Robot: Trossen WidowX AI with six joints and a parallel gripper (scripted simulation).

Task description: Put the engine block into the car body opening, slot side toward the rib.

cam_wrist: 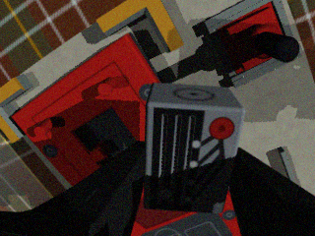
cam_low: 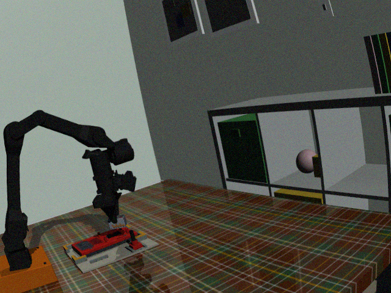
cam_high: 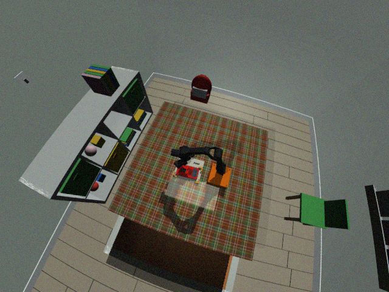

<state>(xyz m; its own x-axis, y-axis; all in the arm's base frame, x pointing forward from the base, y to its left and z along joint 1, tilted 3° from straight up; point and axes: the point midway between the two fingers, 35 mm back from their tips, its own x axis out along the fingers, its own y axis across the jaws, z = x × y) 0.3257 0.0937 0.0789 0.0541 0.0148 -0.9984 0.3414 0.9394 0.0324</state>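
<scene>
The grey base plate is 70 mm below my gripper tip, 50 mm behind it and 30 mm to the left of it. The rest, counted from my gripper tip: grey engine block: 10 mm below.
</scene>
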